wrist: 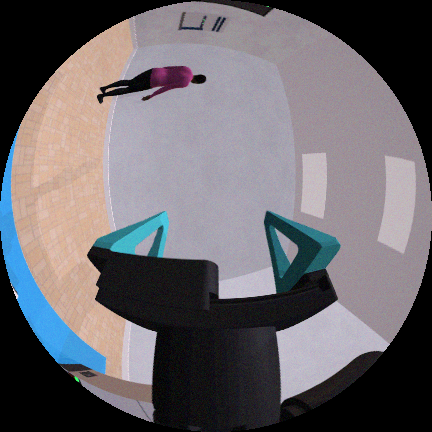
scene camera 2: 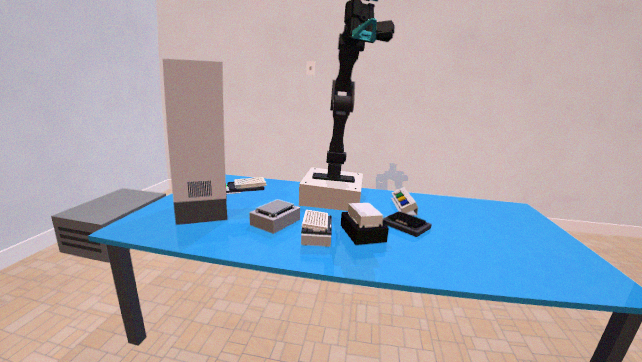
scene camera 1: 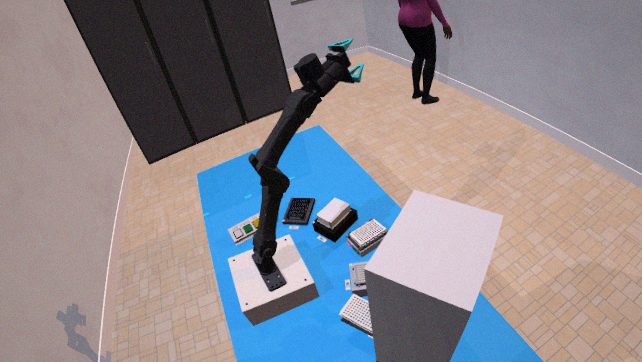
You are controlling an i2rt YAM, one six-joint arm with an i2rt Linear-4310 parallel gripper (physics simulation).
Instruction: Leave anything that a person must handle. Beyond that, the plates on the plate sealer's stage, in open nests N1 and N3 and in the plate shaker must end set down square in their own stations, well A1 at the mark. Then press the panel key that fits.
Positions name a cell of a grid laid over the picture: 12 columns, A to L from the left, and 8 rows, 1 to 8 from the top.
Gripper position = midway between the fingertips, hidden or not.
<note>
My gripper (scene camera 1: G2) is open, holding nothing. Further things: a tall grey box (scene camera 1: H7).
My gripper is seen too in the wrist view (wrist: F5). The tall grey box is seen too in the wrist view (wrist: D8) and in scene camera 2 (scene camera 2: D2).
</note>
